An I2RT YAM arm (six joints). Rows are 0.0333 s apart.
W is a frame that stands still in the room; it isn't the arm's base.
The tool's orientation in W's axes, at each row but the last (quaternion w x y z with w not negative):
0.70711, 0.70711, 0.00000, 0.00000
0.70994, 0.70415, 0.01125, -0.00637
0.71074, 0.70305, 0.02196, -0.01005
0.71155, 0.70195, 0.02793, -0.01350
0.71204, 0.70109, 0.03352, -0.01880
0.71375, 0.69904, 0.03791, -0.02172
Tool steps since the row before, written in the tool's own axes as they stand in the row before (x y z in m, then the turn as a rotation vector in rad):
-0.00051, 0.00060, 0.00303, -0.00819, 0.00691, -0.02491
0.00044, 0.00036, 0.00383, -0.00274, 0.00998, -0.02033
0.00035, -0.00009, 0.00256, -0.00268, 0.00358, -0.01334
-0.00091, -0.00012, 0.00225, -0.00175, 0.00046, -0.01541
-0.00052, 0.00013, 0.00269, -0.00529, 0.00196, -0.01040
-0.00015, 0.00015, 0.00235, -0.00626, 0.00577, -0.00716
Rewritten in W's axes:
-0.00051, -0.00303, 0.00060, -0.00819, 0.02491, 0.00691
0.00048, -0.00382, 0.00038, -0.00263, 0.02039, 0.00988
0.00039, -0.00255, -0.00008, -0.00274, 0.01333, 0.00356
-0.00087, -0.00227, -0.00004, -0.00204, 0.01538, 0.00036
-0.00045, -0.00270, 0.00021, -0.00535, 0.01032, 0.00219
-0.00008, -0.00235, 0.00021, -0.00592, 0.00714, 0.00614

